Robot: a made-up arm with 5 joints.
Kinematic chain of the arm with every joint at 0, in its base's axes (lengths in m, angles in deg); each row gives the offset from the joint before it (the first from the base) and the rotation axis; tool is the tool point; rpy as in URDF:
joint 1: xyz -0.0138 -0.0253 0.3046 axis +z
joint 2: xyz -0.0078 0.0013 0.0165 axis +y
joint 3: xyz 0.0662 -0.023 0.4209 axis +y
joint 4: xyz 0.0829 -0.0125 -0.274 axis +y
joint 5: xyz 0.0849 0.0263 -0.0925 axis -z
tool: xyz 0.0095 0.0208 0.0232 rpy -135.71 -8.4 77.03
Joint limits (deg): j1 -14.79..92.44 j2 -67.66..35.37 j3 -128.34..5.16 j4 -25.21..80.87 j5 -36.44..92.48
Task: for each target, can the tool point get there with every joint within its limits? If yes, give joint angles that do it. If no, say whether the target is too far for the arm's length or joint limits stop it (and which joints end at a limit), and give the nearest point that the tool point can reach.
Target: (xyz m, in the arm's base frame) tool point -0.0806 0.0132 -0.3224
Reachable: no: joint limits stop it (at a limit: joint 1, joint 2) | nearest point -0.0171 0.1596 0.2253 | short by 0.570 m
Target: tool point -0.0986 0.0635 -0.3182
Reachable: no: joint limits stop it (at a limit: joint 1, joint 2) | nearest point -0.0188 0.1797 0.2207 | short by 0.557 m
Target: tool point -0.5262 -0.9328 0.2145
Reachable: no: too far | nearest point -0.3353 -0.5947 0.7640 | short by 0.673 m
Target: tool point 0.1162 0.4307 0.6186
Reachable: yes | joints 74.94 5.15 -49.90 2.81 63.35
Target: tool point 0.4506 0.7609 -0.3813
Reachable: no: too far | nearest point 0.2445 0.4120 0.2736 | short by 0.770 m
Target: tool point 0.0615 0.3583 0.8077
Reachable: yes | joints 77.52 -8.96 -78.35 57.00 16.35
